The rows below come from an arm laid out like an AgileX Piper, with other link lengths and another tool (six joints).
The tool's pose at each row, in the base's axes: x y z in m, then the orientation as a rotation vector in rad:
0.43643 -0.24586 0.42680 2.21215 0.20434 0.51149
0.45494 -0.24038 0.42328 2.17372 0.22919 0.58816
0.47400 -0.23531 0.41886 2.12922 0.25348 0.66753
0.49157 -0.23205 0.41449 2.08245 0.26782 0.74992
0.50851 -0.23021 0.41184 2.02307 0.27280 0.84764
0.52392 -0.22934 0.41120 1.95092 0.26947 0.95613
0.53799 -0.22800 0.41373 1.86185 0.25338 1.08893
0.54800 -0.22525 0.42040 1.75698 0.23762 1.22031
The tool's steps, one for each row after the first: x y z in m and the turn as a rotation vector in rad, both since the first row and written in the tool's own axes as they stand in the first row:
0.01742 -0.00670 0.00606 -0.02424 0.06768 0.00317
0.03495 -0.01384 0.01315 -0.05190 0.13859 0.00707
0.05057 -0.01976 0.02085 -0.08133 0.20941 0.01921
0.06569 -0.02342 0.02830 -0.11975 0.29101 0.04216
0.07970 -0.02488 0.03464 -0.16641 0.38109 0.07406
0.09357 -0.02416 0.03828 -0.22123 0.48945 0.12366
0.10542 -0.02105 0.03683 -0.28401 0.60267 0.17244

